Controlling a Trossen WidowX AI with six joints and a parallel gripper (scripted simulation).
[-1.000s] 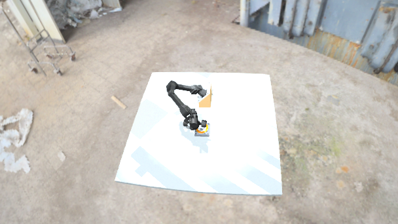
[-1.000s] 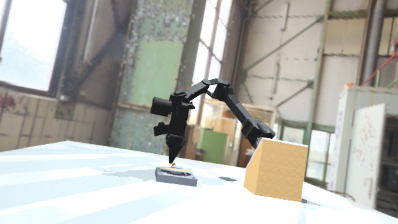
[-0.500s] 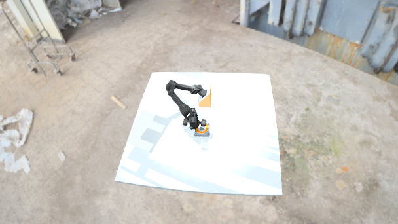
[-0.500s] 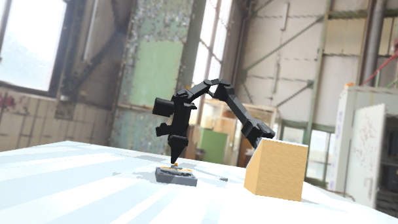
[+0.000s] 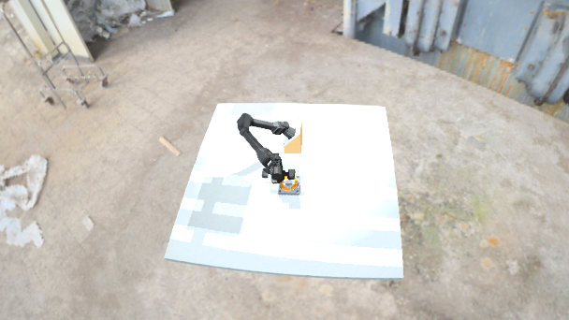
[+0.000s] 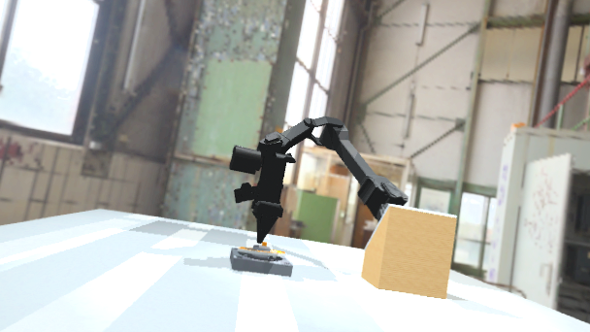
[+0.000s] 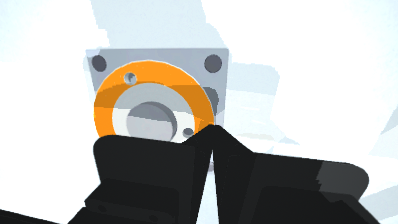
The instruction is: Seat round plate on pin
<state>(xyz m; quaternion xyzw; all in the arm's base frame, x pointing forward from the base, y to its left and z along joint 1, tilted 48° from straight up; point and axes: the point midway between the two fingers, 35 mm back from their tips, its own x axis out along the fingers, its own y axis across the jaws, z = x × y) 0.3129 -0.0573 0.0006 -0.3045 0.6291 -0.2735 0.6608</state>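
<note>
Now: gripper tip 10 mm past the round plate, 30 mm to the right of it and 10 mm above it. Round my gripper tip: square grey base: 10 mm behind, 50 mm to the left, 20 mm below.
</note>
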